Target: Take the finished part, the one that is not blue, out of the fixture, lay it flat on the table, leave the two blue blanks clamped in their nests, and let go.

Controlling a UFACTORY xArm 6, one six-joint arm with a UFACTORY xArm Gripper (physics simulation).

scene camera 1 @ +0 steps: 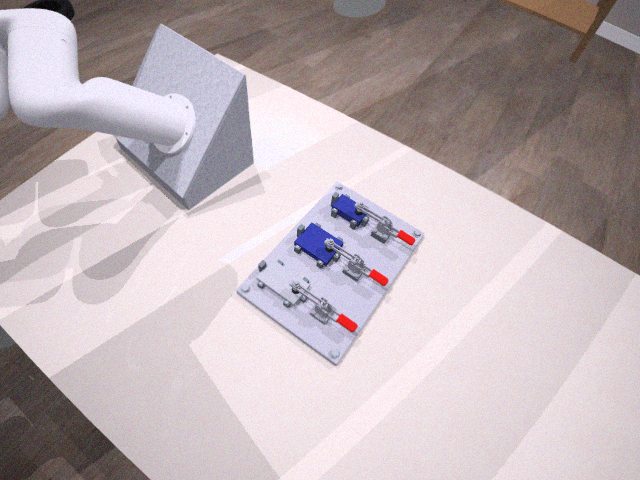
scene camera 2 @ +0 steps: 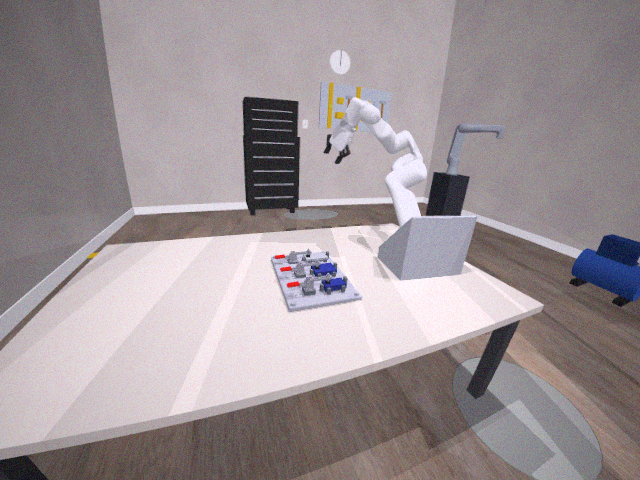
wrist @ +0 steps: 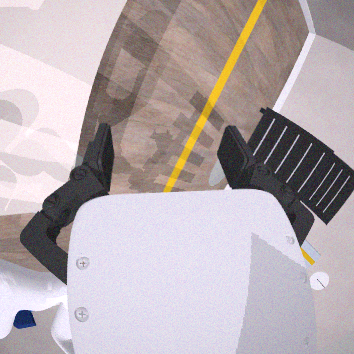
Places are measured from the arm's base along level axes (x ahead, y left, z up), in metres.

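Pixels of known places: gripper, between the fingertips: (scene camera 2: 331,158) (wrist: 168,137); arm's base, origin of its link: (scene camera 1: 173,124) (scene camera 2: 414,235).
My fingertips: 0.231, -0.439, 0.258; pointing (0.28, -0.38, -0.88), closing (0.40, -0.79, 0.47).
Ahead of a thing's pixels: the offset from my fingertips to its top centre, as dx, dy, dz. "spot": to the spot under its first point. Level surfaces: height alone.
The fixture plate (scene camera 1: 299,322) (scene camera 2: 320,300) lies on the table. The finished part @(+0.157, +0.354, -0.357) (scene camera 1: 277,280) (scene camera 2: 317,255), pale grey and flat, sits in an end nest. Its red-handled toggle clamp @(spot: +0.252, +0.355, -0.329) (scene camera 1: 323,305) has its arm over the part. One blue blank @(+0.156, +0.464, -0.352) (scene camera 1: 314,240) (scene camera 2: 324,268) sits in the middle nest and another blue blank @(+0.155, +0.574, -0.347) (scene camera 1: 345,208) (scene camera 2: 333,284) in the other end nest, each under a clamp arm. My gripper (scene camera 2: 332,157) (wrist: 168,137) is open and empty, high above and away from the fixture. The fixture does not show in the wrist view.
A grey wedge-shaped mount (scene camera 1: 227,149) (scene camera 2: 439,248) carries my arm on the table @(dz -0.388) (scene camera 1: 465,310) (scene camera 2: 206,335), beside the fixture. Two more red clamp handles @(+0.294, +0.472, -0.336) (scene camera 1: 378,277) @(+0.288, +0.582, -0.331) (scene camera 1: 406,237) point outward. A black drawer cabinet (scene camera 2: 271,155) (wrist: 300,165) stands by the wall beyond the table.
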